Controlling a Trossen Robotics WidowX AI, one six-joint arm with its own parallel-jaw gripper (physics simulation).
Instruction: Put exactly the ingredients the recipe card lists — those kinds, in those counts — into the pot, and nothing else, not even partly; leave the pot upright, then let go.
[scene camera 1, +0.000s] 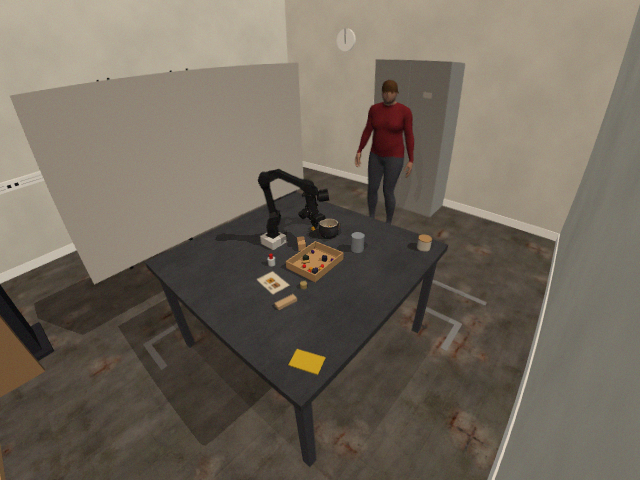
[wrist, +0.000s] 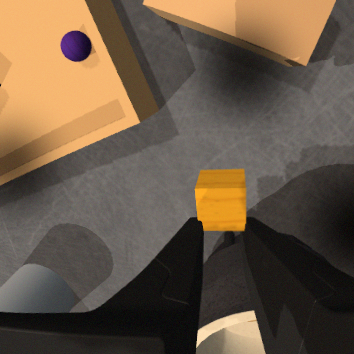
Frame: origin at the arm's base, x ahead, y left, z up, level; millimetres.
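Seen in the pictures: gripper, fingertip midpoint: (scene camera 1: 315, 227) (wrist: 220, 228); arm's base, link origin: (scene camera 1: 272, 234).
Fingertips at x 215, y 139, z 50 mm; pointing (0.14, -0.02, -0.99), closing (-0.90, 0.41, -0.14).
Offsets run from my fingertips to a thing's top centre.
My gripper (scene camera 1: 313, 226) (wrist: 220, 228) is shut on an orange-yellow cube @[5 mm back, 10 mm right, 7 mm up] (scene camera 1: 312, 228) (wrist: 221, 202), held above the table beside the dark pot @[14 mm ahead, 123 mm left, 9 mm down] (scene camera 1: 328, 230) (wrist: 227, 319). The pot stands upright; part of its pale rim shows at the bottom of the wrist view, and its contents are too small to tell. The wooden tray @[126 mm ahead, 173 mm right, 59 mm down] (scene camera 1: 301, 272) (wrist: 125, 65) holds dark pieces, small red and orange pieces and a purple ball @[59 mm ahead, 106 mm right, 78 mm down] (scene camera 1: 312, 251) (wrist: 76, 46). The recipe card @[42 mm ahead, 425 mm right, 103 mm down] (scene camera 1: 272, 282) lies left of the tray with two pictures, too small to read.
A wooden block @[43 mm back, 82 mm right, 61 mm down] (scene camera 1: 301, 243) (wrist: 260, 25) stands between arm base and tray. A grey cylinder @[246 mm ahead, 76 mm left, 8 mm down] (scene camera 1: 357, 242) (wrist: 40, 290) stands near the pot. A lidded jar @[569 mm ahead, 312 mm left, 36 mm down] (scene camera 1: 424, 243), red-capped bottle @[69 mm back, 312 mm right, 40 mm down] (scene camera 1: 271, 261), small brass cylinder @[194 mm ahead, 362 mm right, 80 mm down] (scene camera 1: 303, 285), wooden bar @[201 mm ahead, 504 mm right, 84 mm down] (scene camera 1: 285, 302) and yellow sheet @[477 mm ahead, 704 mm right, 98 mm down] (scene camera 1: 307, 361) are on the table.
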